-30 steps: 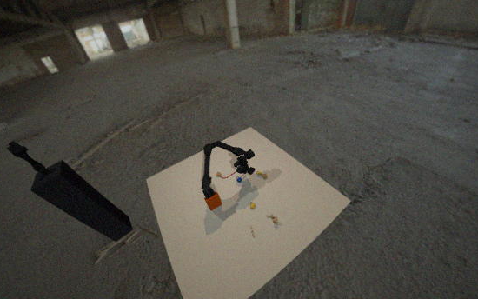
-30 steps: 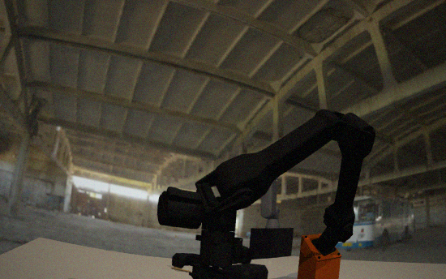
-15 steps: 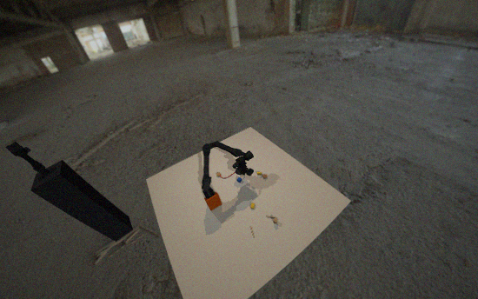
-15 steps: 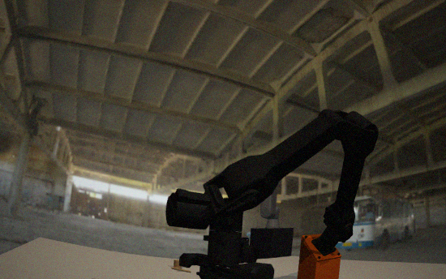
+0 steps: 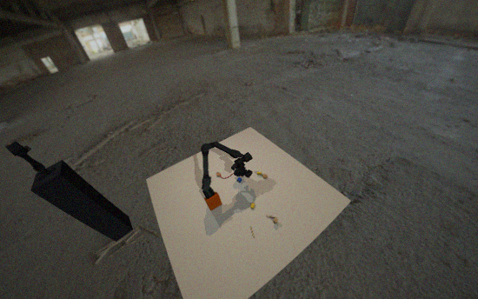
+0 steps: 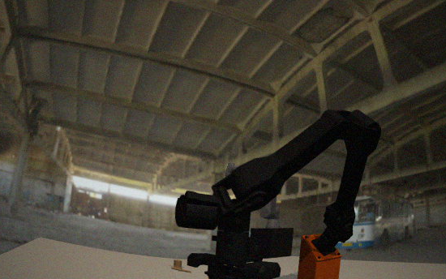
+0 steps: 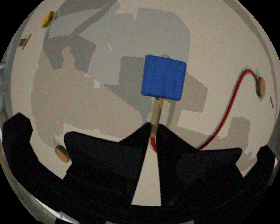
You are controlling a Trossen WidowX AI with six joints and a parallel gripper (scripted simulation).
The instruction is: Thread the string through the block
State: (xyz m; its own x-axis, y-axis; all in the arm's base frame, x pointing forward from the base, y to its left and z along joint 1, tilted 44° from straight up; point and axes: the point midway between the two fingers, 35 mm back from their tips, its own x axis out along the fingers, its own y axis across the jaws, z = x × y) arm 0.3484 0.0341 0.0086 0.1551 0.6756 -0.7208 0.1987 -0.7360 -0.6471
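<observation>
The blue block lies 5 cm behind my gripper tip and 1 cm to the right of it. Round my gripper tip: yellow block: 14 cm behind, 26 cm to the right, 1 cm below; small wooden block: 11 cm behind, 47 cm to the right.
</observation>
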